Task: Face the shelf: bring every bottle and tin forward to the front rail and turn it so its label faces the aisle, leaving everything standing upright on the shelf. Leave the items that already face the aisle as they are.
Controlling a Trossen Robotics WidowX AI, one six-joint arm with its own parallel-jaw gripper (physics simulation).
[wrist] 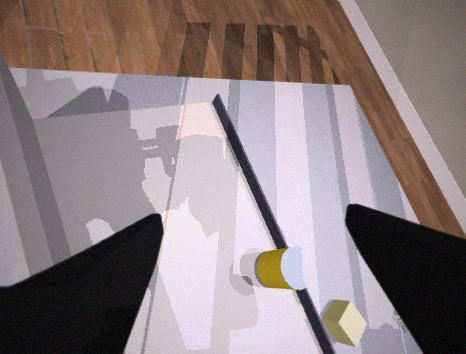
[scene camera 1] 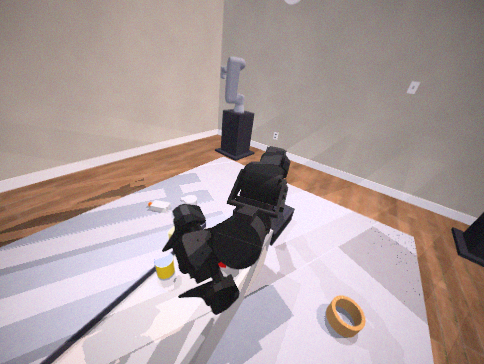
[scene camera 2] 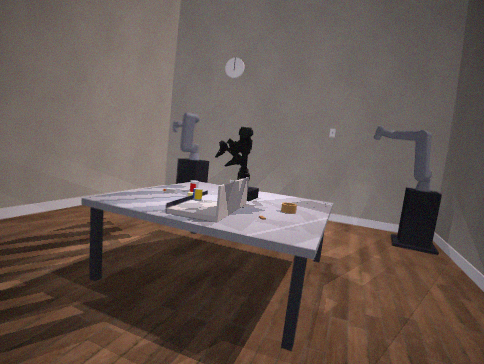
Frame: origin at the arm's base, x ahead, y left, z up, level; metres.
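Seen in the pictures: gripper, between the fingertips: (wrist: 253,217) (scene camera 1: 171,272) (scene camera 2: 219,161).
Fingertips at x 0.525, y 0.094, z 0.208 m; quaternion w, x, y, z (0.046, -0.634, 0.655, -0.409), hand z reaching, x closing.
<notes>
A point is followed by its place in that frame.
The low white shelf (scene camera 1: 135,312) @(x 0.588, y -0.026, z -0.048 m) (scene camera 2: 232,197) @(x 0.519, y 0.193, z 0.019 m) (wrist: 192,295) @(x 0.466, y 0.055, z -0.048 m) lies on the table, with a dark front rail (scene camera 1: 100,316) @(x 0.656, y -0.071, z -0.034 m) (scene camera 2: 185,200) @(x 0.571, y -0.086, z -0.041 m) (wrist: 256,187) @(x 0.599, y -0.082, z -0.030 m). A yellow tin (scene camera 1: 165,269) @(x 0.478, y -0.049, z 0.009 m) (scene camera 2: 198,194) @(x 0.487, y -0.055, z -0.009 m) (wrist: 270,269) @(x 0.472, y -0.048, z -0.003 m) with a pale top stands upright on the shelf close behind the rail; no label can be made out. A red tin (scene camera 1: 222,265) (scene camera 2: 193,187) stands farther along, mostly hidden by the arm in scene camera 1. My gripper (scene camera 1: 173,273) @(x 0.525, y 0.094, z 0.208 m) (scene camera 2: 222,160) @(x 0.525, y 0.094, z 0.208 m) (wrist: 253,217) @(x 0.525, y 0.094, z 0.208 m) is open and empty, raised above the shelf, with the yellow tin below and between its fingers in the wrist view.
A pale yellow block (scene camera 1: 171,233) @(x 0.368, y -0.204, z -0.038 m) (wrist: 345,322) @(x 0.353, y -0.187, z -0.036 m) lies outside the rail. An orange ring (scene camera 1: 340,327) @(x 0.216, y 0.420, z -0.043 m) (scene camera 2: 289,209) @(x 0.213, y 0.440, z -0.049 m) and a small orange piece (scene camera 2: 262,217) @(x 0.481, y 0.369, z -0.066 m) lie behind the shelf's back panel. A white item with an orange end (scene camera 1: 160,205) @(x 0.309, y -0.401, z -0.046 m) and a white round item (scene camera 1: 189,199) @(x 0.231, y -0.274, z 0.025 m) lie farther off.
</notes>
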